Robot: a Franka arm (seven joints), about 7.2 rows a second.
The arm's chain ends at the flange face. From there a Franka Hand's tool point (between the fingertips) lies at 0.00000 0.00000 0.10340 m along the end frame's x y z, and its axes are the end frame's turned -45 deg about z.
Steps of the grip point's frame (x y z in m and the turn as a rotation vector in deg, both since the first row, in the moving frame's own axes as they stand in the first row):
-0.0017 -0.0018 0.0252 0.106 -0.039 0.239
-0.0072 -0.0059 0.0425 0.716 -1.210 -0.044
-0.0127 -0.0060 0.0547 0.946 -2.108 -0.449
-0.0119 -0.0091 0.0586 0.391 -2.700 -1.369
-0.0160 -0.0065 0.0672 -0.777 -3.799 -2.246
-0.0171 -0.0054 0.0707 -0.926 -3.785 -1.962
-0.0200 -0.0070 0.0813 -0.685 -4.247 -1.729
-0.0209 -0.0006 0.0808 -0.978 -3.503 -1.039
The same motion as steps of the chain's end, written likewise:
-0.0023 0.0000 0.0252 0.047 -0.103 0.239
-0.0068 0.0003 0.0425 -0.349 -1.362 -0.044
-0.0093 0.0032 0.0548 -0.822 -2.160 -0.449
-0.0109 -0.0010 0.0587 -1.633 -2.186 -1.369
-0.0122 0.0008 0.0674 -3.236 -2.137 -2.246
-0.0124 0.0022 0.0709 -3.331 -2.022 -1.962
-0.0146 0.0028 0.0816 -3.487 -2.519 -1.729
-0.0120 0.0086 0.0810 -3.169 -1.785 -1.039

